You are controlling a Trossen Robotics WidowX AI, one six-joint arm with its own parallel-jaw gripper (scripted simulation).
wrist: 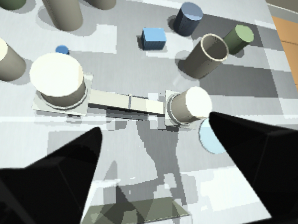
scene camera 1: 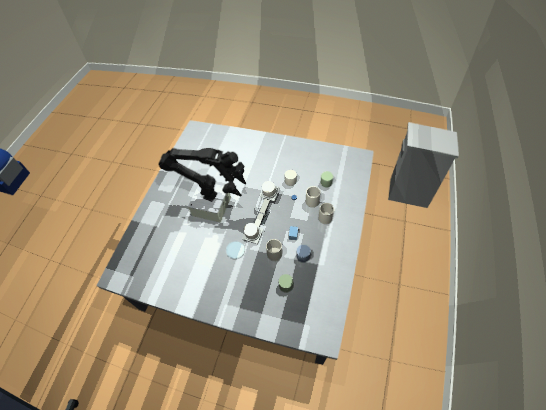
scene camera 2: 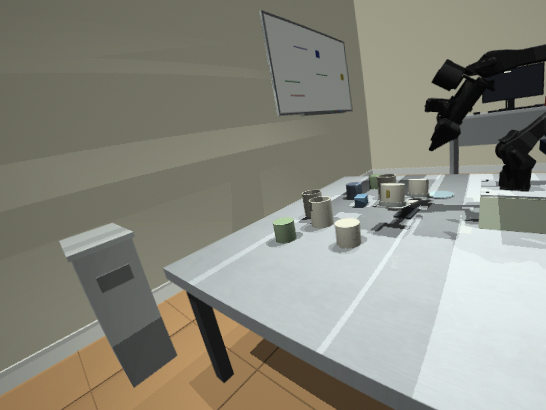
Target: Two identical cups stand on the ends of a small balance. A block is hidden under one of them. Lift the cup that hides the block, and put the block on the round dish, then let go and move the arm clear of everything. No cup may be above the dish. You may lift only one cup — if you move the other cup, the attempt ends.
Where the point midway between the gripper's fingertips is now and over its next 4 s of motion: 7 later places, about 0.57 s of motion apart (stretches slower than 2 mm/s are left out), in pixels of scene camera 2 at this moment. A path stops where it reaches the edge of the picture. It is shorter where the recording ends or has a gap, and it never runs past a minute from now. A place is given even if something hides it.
My gripper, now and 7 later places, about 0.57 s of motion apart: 430, 145; 421, 150; 416, 161; 418, 172; 417, 178; 418, 185; 418, 190; 418, 190
